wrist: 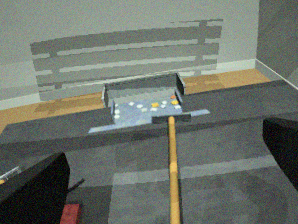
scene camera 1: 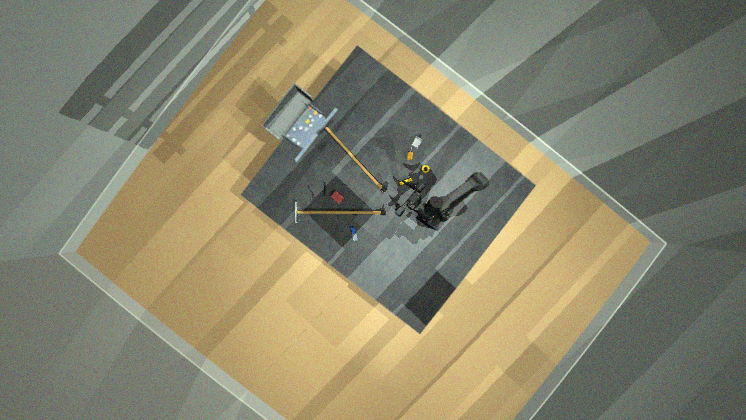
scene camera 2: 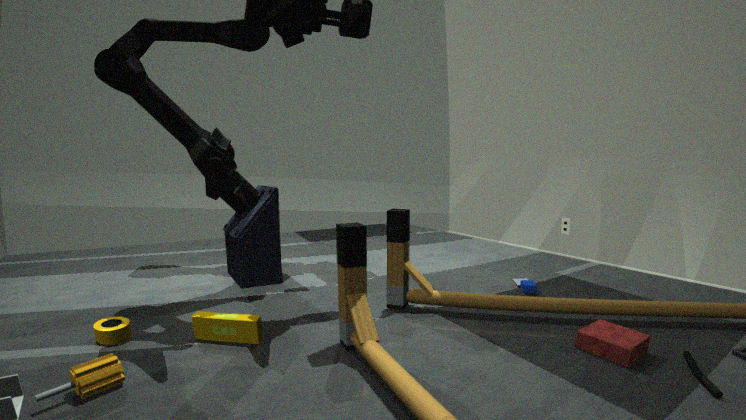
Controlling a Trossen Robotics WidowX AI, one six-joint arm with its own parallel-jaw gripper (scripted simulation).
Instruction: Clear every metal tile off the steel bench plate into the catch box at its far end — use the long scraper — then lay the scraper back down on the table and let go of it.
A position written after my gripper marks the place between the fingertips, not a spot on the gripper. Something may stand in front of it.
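My gripper [wrist: 166, 146] is open, and it holds nothing. I can see a red block [scene camera 2: 623, 346], and with it a yellow tape roll [scene camera 2: 112, 330] and a yellow level [scene camera 2: 235, 328]. The yellow tape roll is out of frame in the wrist view. The yellow level is out of frame in the wrist view too.
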